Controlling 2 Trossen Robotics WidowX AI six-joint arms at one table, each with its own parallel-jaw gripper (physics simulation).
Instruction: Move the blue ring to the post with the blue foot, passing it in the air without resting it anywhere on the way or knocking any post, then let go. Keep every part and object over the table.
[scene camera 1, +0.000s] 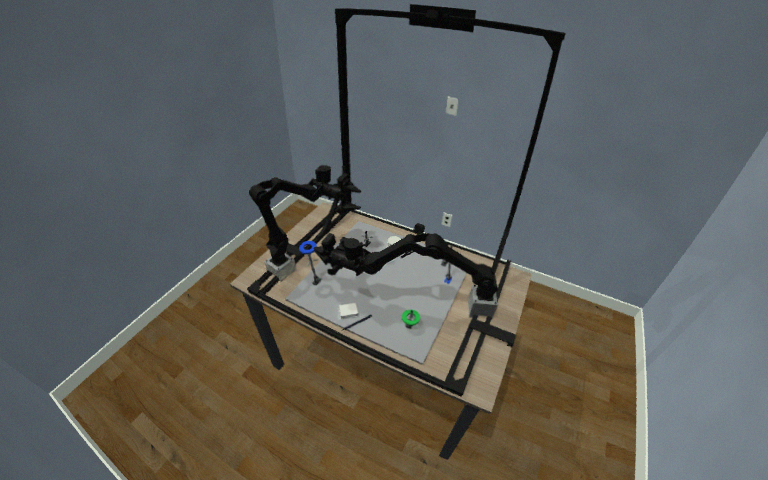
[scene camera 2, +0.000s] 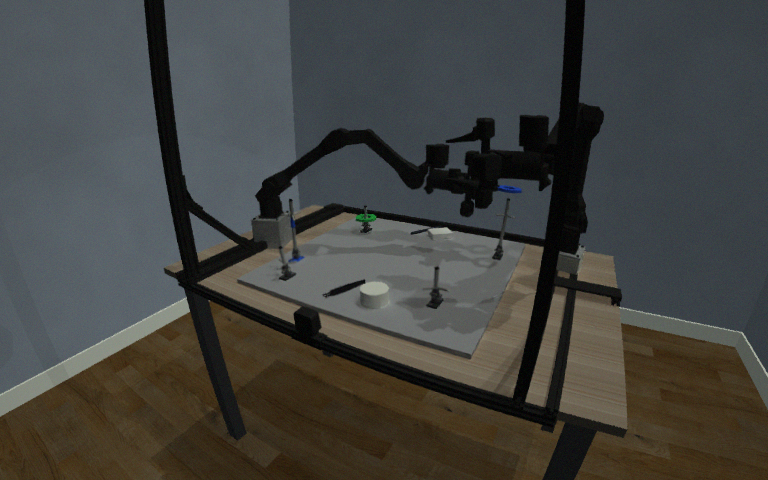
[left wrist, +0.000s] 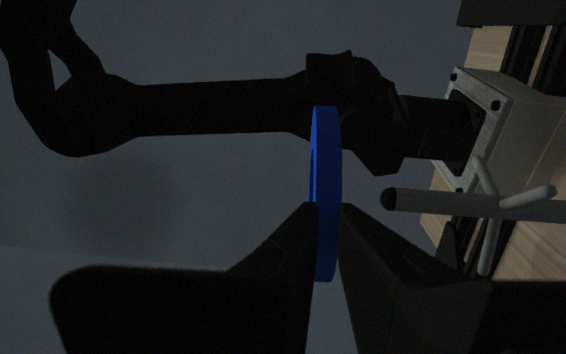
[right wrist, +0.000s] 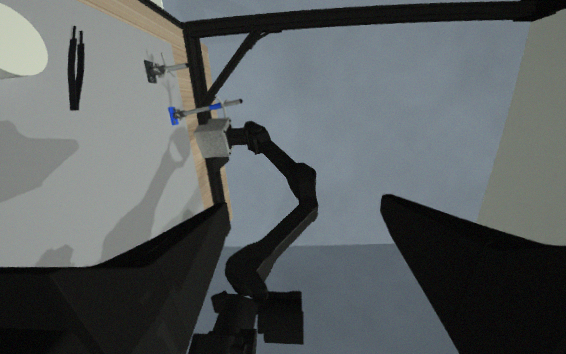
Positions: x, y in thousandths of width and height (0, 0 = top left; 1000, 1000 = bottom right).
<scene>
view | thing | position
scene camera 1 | left gripper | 410, 518
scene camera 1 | right gripper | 469, 418
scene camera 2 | left gripper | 650, 391
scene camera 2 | right gripper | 581, 334
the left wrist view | left gripper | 575, 609
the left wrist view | blue ring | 575, 453
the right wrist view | right gripper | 538, 583
</scene>
